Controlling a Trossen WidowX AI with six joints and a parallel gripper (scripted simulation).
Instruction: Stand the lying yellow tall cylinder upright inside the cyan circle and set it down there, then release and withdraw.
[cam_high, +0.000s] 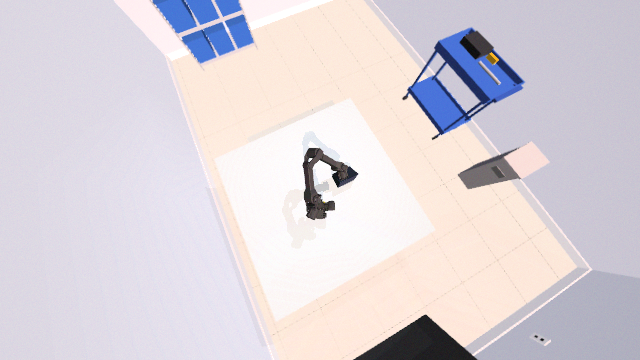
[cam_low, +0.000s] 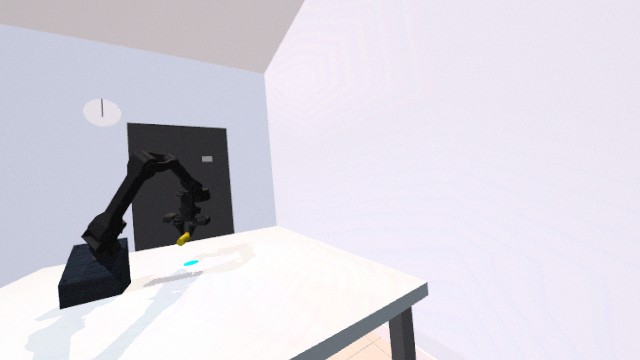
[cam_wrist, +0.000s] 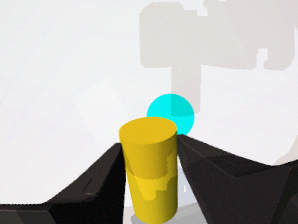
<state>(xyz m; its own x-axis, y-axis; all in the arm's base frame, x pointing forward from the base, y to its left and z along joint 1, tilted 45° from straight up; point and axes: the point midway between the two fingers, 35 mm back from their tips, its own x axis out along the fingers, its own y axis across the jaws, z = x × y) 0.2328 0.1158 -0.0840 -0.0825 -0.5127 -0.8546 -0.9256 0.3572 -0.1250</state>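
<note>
Now: the cyan circle 12 cm below my gripper tip, 1 cm to the right of it and 1 cm ahead of it. From my gripper tip the other things lie so: yellow tall cylinder: 2 cm to the right, 1 cm below, 1 cm behind.
</note>
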